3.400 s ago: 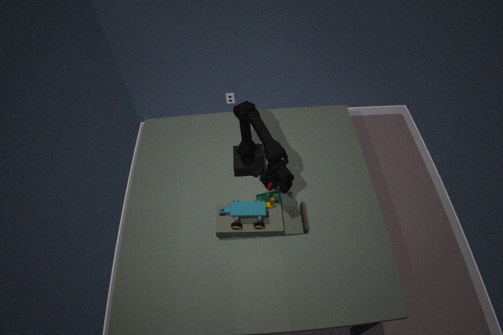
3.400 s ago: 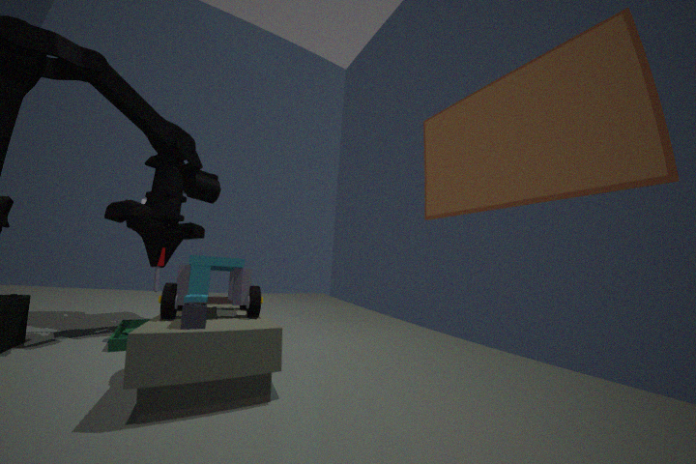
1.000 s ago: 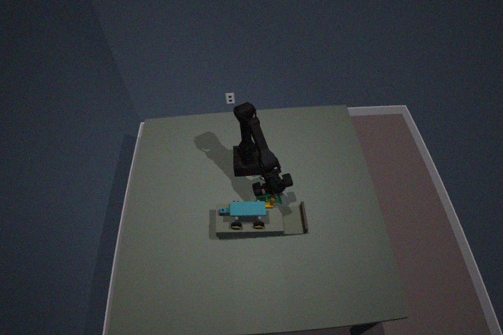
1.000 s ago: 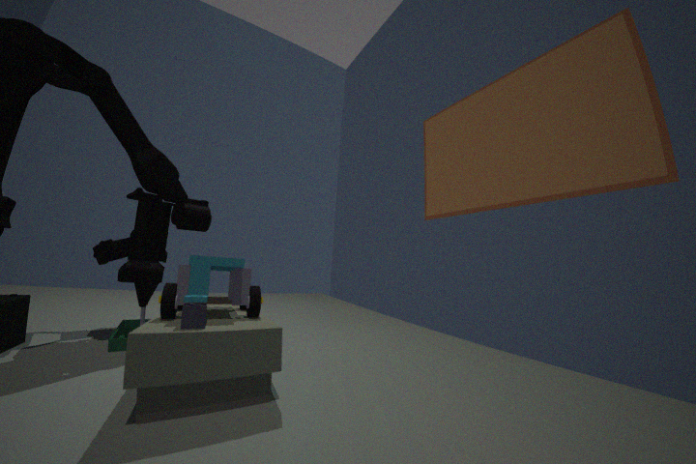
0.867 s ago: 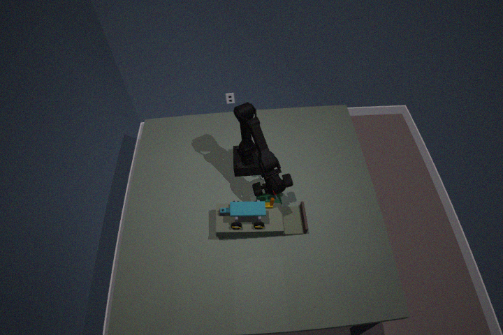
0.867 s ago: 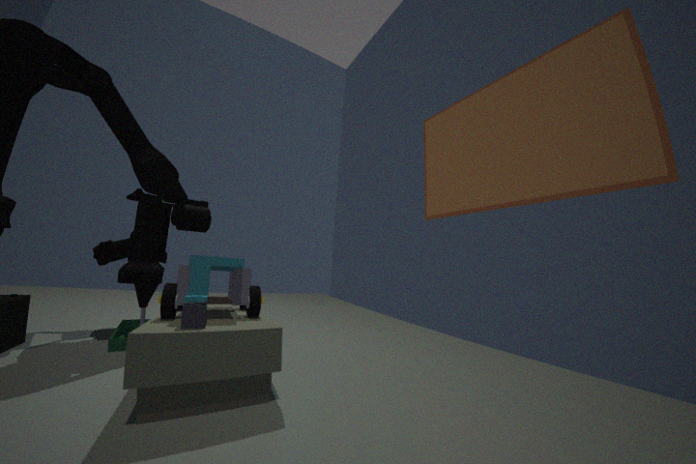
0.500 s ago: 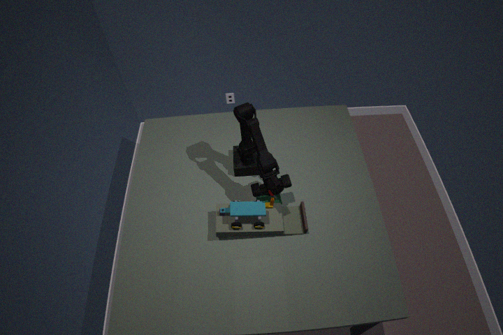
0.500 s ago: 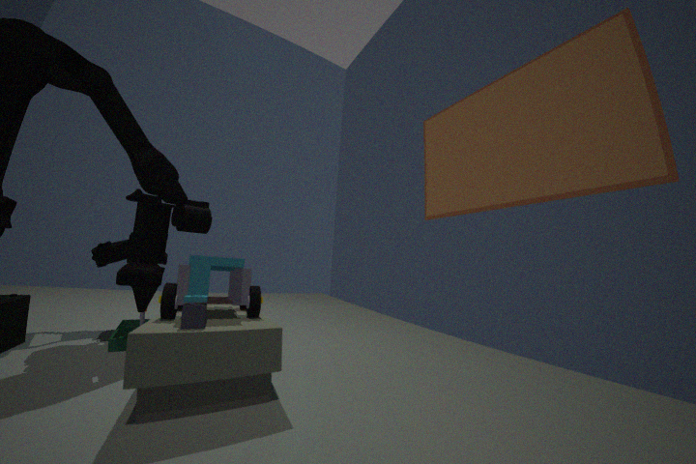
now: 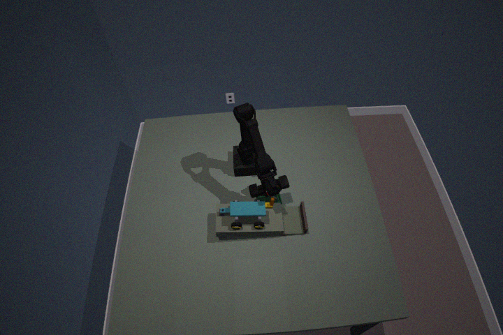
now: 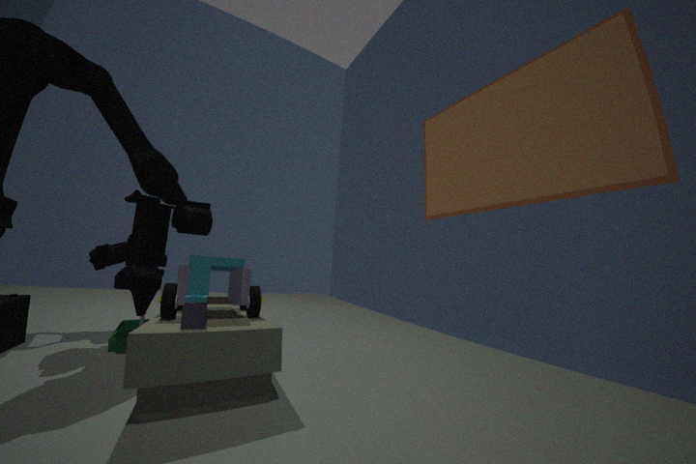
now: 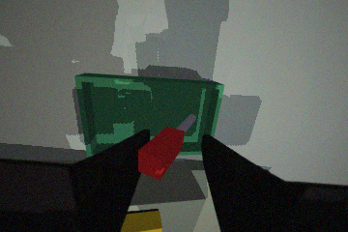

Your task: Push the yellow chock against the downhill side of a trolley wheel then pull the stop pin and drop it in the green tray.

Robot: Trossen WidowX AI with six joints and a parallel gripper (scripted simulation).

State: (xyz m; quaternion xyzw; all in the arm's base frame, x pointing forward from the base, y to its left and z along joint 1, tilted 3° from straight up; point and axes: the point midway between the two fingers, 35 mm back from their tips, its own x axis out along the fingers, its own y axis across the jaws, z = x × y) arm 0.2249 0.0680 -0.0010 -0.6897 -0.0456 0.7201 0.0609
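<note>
The yellow chock lies 6 cm ahead of my gripper tip, 4 cm to the right of it and 4 cm above it. From my gripper tip the other things lie so: blue trolley (14 cm to the right, 11 cm ahead, 6 cm above); then grey ramp (14 cm to the right, 11 cm ahead); then red-headed stop pin (right at my gripper tip).
</note>
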